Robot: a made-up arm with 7 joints. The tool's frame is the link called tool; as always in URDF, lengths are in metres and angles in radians.
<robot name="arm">
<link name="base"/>
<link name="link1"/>
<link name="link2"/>
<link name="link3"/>
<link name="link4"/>
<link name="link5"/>
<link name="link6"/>
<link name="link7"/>
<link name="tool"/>
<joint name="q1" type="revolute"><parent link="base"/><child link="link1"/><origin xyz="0 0 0.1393" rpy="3.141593 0 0"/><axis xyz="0 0 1"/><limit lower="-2.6" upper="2.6"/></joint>
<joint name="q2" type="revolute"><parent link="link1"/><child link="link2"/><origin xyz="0.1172 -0.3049 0.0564" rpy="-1.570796 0 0"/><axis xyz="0 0 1"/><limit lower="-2.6" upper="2.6"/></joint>
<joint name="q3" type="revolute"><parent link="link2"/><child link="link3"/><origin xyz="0.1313 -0.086 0.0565" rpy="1.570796 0 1.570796"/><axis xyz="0 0 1"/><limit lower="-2.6" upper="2.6"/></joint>
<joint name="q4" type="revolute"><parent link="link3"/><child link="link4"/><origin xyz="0.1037 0.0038 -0.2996" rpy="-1.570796 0 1.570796"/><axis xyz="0 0 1"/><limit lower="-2.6" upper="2.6"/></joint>
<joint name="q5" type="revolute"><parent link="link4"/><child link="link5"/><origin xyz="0.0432 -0.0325 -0.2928" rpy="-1.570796 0 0"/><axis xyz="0 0 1"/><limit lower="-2.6" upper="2.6"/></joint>
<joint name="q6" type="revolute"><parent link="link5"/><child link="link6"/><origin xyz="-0.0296 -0.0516 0.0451" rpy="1.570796 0 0"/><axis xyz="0 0 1"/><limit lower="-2.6" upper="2.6"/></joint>
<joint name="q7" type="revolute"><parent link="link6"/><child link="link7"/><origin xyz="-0.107 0.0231 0.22" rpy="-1.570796 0 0"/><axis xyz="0 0 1"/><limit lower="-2.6" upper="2.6"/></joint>
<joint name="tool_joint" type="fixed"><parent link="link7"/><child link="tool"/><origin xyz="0.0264 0.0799 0.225" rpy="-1.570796 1.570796 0"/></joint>
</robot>
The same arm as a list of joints. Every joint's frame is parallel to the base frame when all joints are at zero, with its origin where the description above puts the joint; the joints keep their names.
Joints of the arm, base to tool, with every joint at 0 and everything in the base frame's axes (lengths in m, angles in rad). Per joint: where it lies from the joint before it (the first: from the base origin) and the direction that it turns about. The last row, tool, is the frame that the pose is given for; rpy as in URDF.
q1: axis 0 0 -1 origin 0 0 0.1393
q2: axis 0 -1 0 origin 0.1172 0.3049 -0.0564
q3: axis 1 0 0 origin 0.1313 -0.0565 -0.086
q4: axis 0 0 -1 origin -0.2996 -0.0038 0.1037
q5: axis -1 0 0 origin 0.0325 -0.0432 0.2928
q6: axis 0 0 -1 origin -0.0451 0.0296 -0.0516
q7: axis -1 0 0 origin -0.0231 0.107 -0.22
tool: origin -0.225 -0.0264 0.0799 rpy 0 0 0
Joint limits (rad, base to tool): -2.6..2.6 -2.6..2.6 -2.6..2.6 -2.6..2.6 -2.6..2.6 -2.6..2.6 -2.6..2.6

